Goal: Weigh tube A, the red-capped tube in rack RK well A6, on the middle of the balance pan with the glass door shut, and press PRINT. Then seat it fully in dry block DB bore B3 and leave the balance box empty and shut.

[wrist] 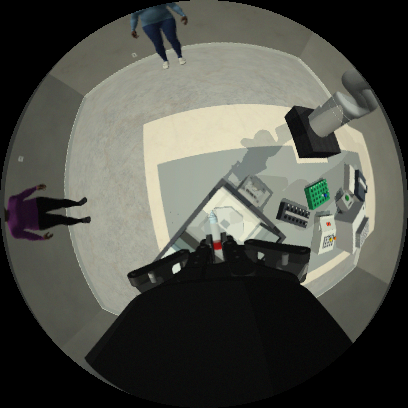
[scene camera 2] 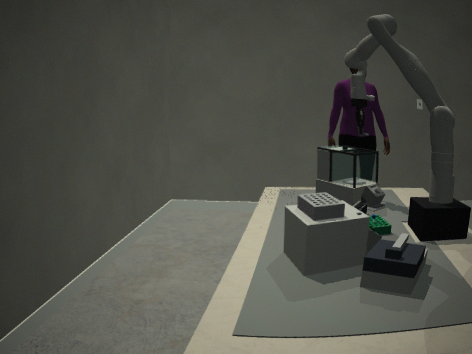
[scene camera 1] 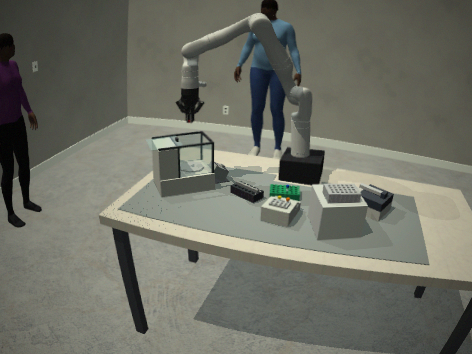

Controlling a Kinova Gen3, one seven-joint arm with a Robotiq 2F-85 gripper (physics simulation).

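Frame: origin at the arm's base, x down, y right, z back, level; centimetres.
Where they show: gripper, fingertip midpoint: [wrist: 216, 240] [scene camera 2: 360, 135] [scene camera 1: 189, 122]; arm's base, origin of the base link: [wrist: 317, 126] [scene camera 2: 439, 201] [scene camera 1: 300, 154].
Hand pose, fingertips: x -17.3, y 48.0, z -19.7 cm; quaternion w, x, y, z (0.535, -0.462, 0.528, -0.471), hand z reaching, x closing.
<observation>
Things, the pixels of their top centre, and the offset from my fingertips. "*": a spot on its surface instead.
- red-capped tube, middle of its top: [wrist: 214, 231] dx -1.4, dy -0.2, dz +1.6 cm
- balance box, middle of its top: [wrist: 230, 242] [scene camera 2: 355, 149] [scene camera 1: 191, 137] dx +6.0, dy -1.7, dz -3.0 cm
- pan, surface spot: [wrist: 234, 221] * dx +19.2, dy -4.6, dz -2.6 cm
- glass panel, middle of its top: [scene camera 1: 163, 139] [scene camera 2: 336, 144] dx +5.2, dy +8.7, dz -9.8 cm
- small white block unit, middle of its top: [scene camera 1: 282, 199] [wrist: 329, 234] dx +20.5, dy -42.8, dz -22.5 cm
- green rack, middle of its top: [scene camera 2: 374, 221] [scene camera 1: 285, 189] [wrist: 320, 193] dx +24.4, dy -42.9, dz -5.3 cm
- grey console, surface spot: [wrist: 255, 189] * dx +20.2, dy -13.0, dz +3.9 cm
- black rack, middle of its top: [scene camera 2: 355, 204] [wrist: 297, 215] [scene camera 1: 247, 185] dx +22.7, dy -27.2, dz -9.0 cm
- tall white box, middle of its top: [scene camera 2: 341, 196] [scene camera 1: 337, 181] [wrist: 364, 221] dx +10.4, dy -63.3, dz -23.0 cm
- dark-topped device, middle of its top: [scene camera 2: 401, 238] [scene camera 1: 370, 186] [wrist: 362, 182] dx +17.3, dy -80.1, dz -9.5 cm
My gripper [scene camera 1: 189, 118] [scene camera 2: 360, 131] [wrist: 216, 240] is shut on the red-capped tube [wrist: 215, 231], which points tip down in the wrist view. They are high above the balance box [scene camera 1: 187, 185] [scene camera 2: 328, 187], outside it. The wrist view looks down through its open top onto the pan [wrist: 234, 221], on which no tube shows. The glass panel [scene camera 1: 159, 143] is slid to the left side and sticks out. A small white block unit [scene camera 1: 278, 215] [wrist: 326, 226] holds yellow and orange caps. A green rack [scene camera 1: 285, 195] [scene camera 2: 381, 226] [wrist: 314, 199] holds a blue cap. Well and bore labels cannot be read.
A grey console [scene camera 1: 220, 171] [scene camera 2: 373, 196] [wrist: 254, 190] stands beside the balance box. A black rack [scene camera 1: 246, 192] [wrist: 293, 214] lies to its right. A tall white box [scene camera 1: 338, 220] [scene camera 2: 322, 245] carries a grey holed block, with a dark-topped device [scene camera 1: 378, 200] [scene camera 2: 394, 260] beyond it.
</observation>
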